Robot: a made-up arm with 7 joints. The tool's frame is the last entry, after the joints.
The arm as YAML. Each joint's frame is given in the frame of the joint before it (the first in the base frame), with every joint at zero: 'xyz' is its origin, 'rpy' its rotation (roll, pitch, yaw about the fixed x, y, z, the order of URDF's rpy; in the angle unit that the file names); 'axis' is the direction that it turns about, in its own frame. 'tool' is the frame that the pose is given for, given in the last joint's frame.
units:
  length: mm
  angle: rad
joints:
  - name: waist
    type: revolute
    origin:
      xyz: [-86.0, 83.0, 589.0]
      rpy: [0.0, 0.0, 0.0]
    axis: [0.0, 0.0, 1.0]
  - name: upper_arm
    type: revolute
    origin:
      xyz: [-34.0, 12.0, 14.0]
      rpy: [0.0, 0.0, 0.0]
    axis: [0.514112, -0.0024, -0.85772]
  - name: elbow
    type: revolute
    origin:
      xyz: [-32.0, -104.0, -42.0]
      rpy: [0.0, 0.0, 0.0]
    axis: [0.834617, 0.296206, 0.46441]
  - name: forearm
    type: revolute
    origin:
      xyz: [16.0, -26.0, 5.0]
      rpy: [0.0, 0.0, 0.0]
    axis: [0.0, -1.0, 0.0]
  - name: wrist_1
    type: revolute
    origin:
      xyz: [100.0, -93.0, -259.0]
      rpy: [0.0, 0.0, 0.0]
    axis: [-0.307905, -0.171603, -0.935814]
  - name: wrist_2
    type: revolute
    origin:
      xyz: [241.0, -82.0, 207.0]
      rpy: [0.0, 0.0, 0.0]
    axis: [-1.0, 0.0, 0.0]
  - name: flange
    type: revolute
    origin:
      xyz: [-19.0, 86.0, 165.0]
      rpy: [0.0, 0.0, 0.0]
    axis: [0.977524, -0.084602, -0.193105]
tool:
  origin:
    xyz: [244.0, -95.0, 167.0]
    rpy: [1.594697, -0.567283, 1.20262]
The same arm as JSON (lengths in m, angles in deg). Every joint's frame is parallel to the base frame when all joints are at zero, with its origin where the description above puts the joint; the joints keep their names.
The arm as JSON. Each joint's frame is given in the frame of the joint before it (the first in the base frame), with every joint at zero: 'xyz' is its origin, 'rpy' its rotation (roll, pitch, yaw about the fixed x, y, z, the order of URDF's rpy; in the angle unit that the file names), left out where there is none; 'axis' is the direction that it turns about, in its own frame. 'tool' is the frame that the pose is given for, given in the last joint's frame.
{
  "units": {
    "length": "m",
    "angle": "deg"
  },
  "joints": [
    {
      "name": "waist",
      "type": "revolute",
      "origin": {
        "xyz": [
          -0.086,
          0.083,
          0.589
        ]
      },
      "axis": "+z"
    },
    {
      "name": "upper_arm",
      "type": "revolute",
      "origin": {
        "xyz": [
          -0.034,
          0.012,
          0.014
        ]
      },
      "axis": [
        0.514112,
        -0.0024,
        -0.85772
      ]
    },
    {
      "name": "elbow",
      "type": "revolute",
      "origin": {
        "xyz": [
          -0.032,
          -0.104,
          -0.042
        ]
      },
      "axis": [
        0.834617,
        0.296206,
        0.46441
      ]
    },
    {
      "name": "forearm",
      "type": "revolute",
      "origin": {
        "xyz": [
          0.016,
          -0.026,
          0.005
        ]
      },
      "axis": "-y"
    },
    {
      "name": "wrist_1",
      "type": "revolute",
      "origin": {
        "xyz": [
          0.1,
          -0.093,
          -0.259
        ]
      },
      "axis": [
        -0.307905,
        -0.171603,
        -0.935814
      ]
    },
    {
      "name": "wrist_2",
      "type": "revolute",
      "origin": {
        "xyz": [
          0.241,
          -0.082,
          0.207
        ]
      },
      "axis": "-x"
    },
    {
      "name": "flange",
      "type": "revolute",
      "origin": {
        "xyz": [
          -0.019,
          0.086,
          0.165
        ]
      },
      "axis": [
        0.977524,
        -0.084602,
        -0.193105
      ]
    }
  ],
  "tool": {
    "origin": {
      "xyz": [
        0.244,
        -0.095,
        0.167
      ],
      "rpy": [
        91.37,
        -32.5,
        68.91
      ]
    }
  }
}

